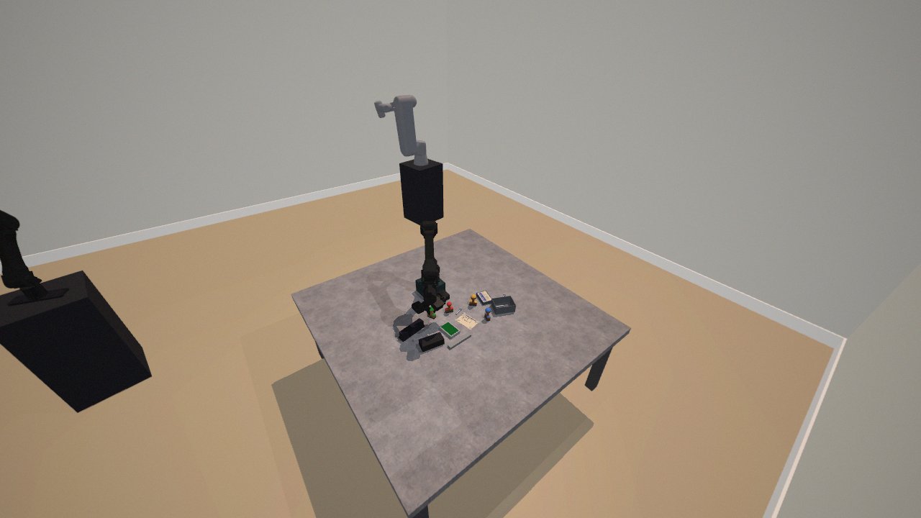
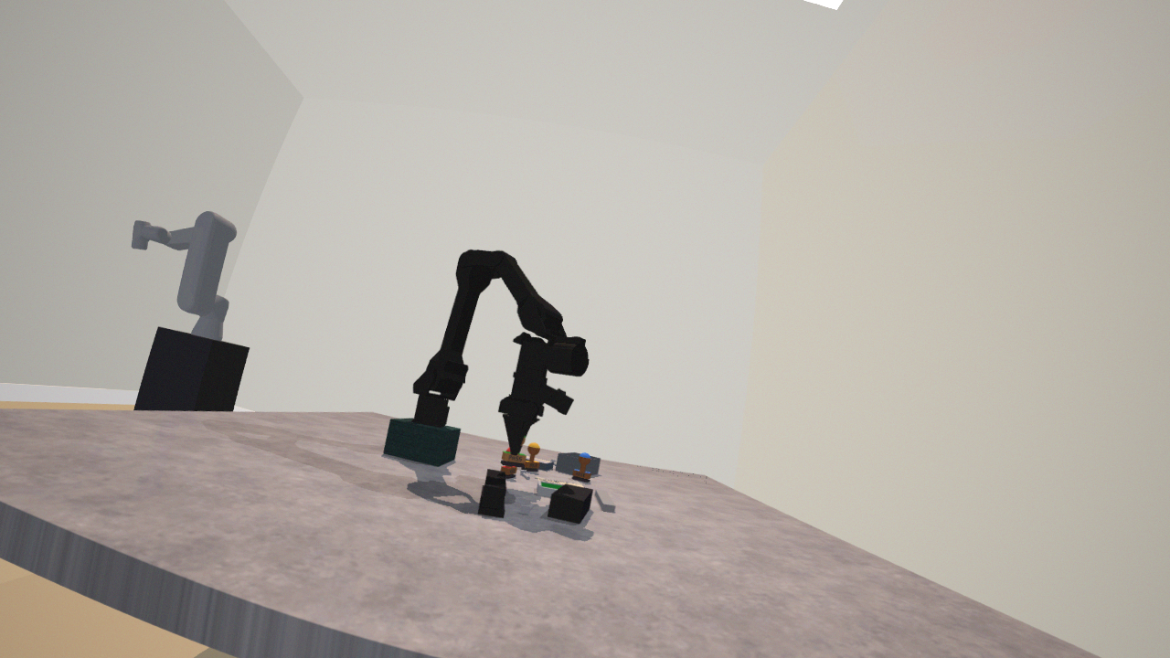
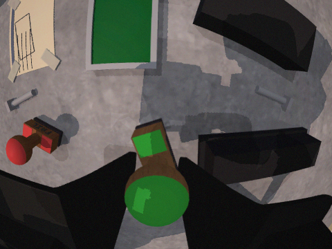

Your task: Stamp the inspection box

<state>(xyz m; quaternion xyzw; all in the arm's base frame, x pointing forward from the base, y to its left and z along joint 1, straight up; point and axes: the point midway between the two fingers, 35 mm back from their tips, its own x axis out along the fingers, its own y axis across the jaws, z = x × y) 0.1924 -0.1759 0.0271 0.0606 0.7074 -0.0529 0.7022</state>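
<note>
The green ink pad lies 100 mm ahead of my gripper tip, 60 mm below it and 30 mm to the left of it. From my gripper tip the other things lie so: green stamp right at my gripper tip; red stamp 120 mm to the left, 50 mm below; black block 110 mm to the right, 50 mm below, 30 mm behind.
</note>
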